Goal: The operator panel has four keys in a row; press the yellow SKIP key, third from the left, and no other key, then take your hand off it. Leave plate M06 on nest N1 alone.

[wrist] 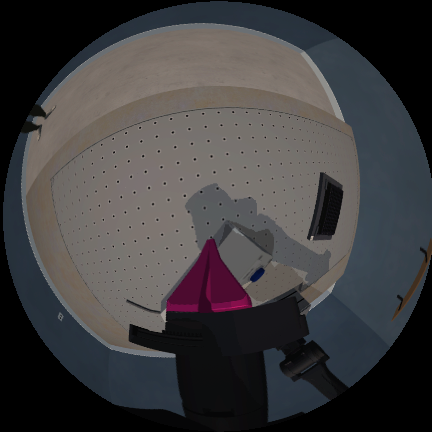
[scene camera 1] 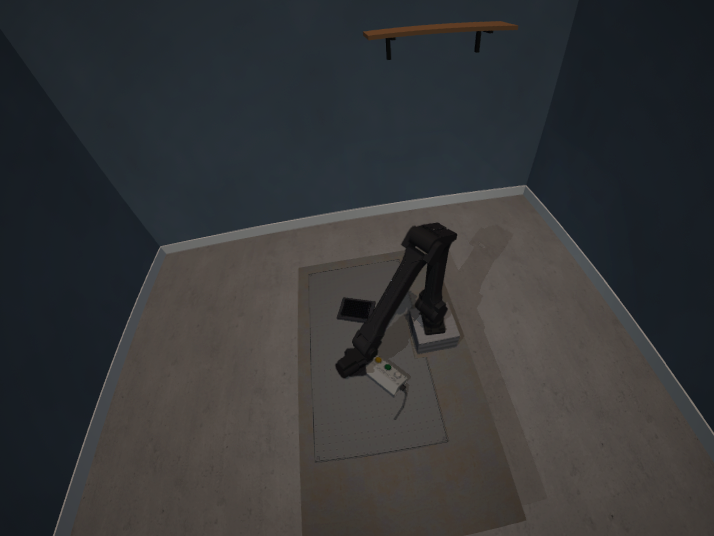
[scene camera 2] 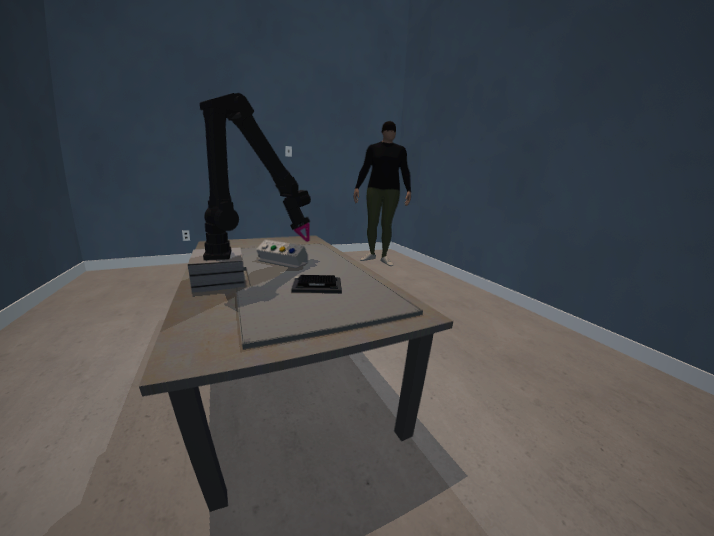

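Where they show: gripper, fingertip midpoint: (wrist: 211, 242) (scene camera 2: 308, 241); arm's base, origin of the base link: (scene camera 1: 432, 322) (scene camera 2: 218, 254).
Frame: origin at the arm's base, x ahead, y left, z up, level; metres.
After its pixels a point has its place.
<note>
The operator panel (scene camera 1: 387, 379) {y 0.225, x 0.217, z -0.010 m} (scene camera 2: 281, 256) {y 0.121, x 0.239, z -0.051 m} (wrist: 240, 252) {y 0.124, x 0.328, z -0.023 m} is a pale sloped box with four keys in a row: white (scene camera 1: 397, 375) {y 0.210, x 0.177, z -0.016 m} (scene camera 2: 265, 246) {y 0.197, x 0.177, z -0.022 m}, green (scene camera 1: 388, 366) {y 0.168, x 0.208, z -0.019 m} (scene camera 2: 273, 248) {y 0.159, x 0.209, z -0.024 m}, yellow SKIP (scene camera 1: 378, 360) {y 0.139, x 0.245, z -0.017 m} (scene camera 2: 282, 249) {y 0.128, x 0.245, z -0.023 m} and blue (scene camera 2: 291, 250) {y 0.096, x 0.278, z -0.021 m} (wrist: 257, 274) {y 0.102, x 0.289, z -0.014 m}. My gripper (scene camera 2: 307, 240) {y 0.162, x 0.363, z 0.002 m} (wrist: 211, 242) {y 0.162, x 0.363, z 0.002 m} is shut, its magenta fingertips together and empty, above the panel's blue-key end, apart from it. In the wrist view the fingers hide the yellow key. The dark plate (scene camera 1: 356, 309) {y -0.146, x 0.327, z -0.064 m} (scene camera 2: 316, 280) {y -0.165, x 0.324, z -0.063 m} (wrist: 332, 209) {y -0.154, x 0.332, z -0.066 m} lies flat in its nest; its label cannot be read.
The panel and nest stand on a perforated board (scene camera 1: 369, 426) {y 0.380, x 0.303, z -0.088 m} (scene camera 2: 322, 314) {y -0.363, x 0.293, z -0.088 m} (wrist: 150, 175) {y 0.226, x 0.439, z -0.088 m} on the table (scene camera 2: 190, 346) {y -0.422, x -0.033, z -0.101 m}. A cable (scene camera 1: 404, 403) {y 0.305, x 0.160, z -0.082 m} leaves the panel's white-key end. The arm's base stands on a grey block (scene camera 1: 438, 344) {y 0.089, x -0.011, z -0.038 m} (scene camera 2: 216, 275) {y -0.086, x -0.002, z -0.048 m}. A person (scene camera 2: 387, 173) stands beyond the table.
</note>
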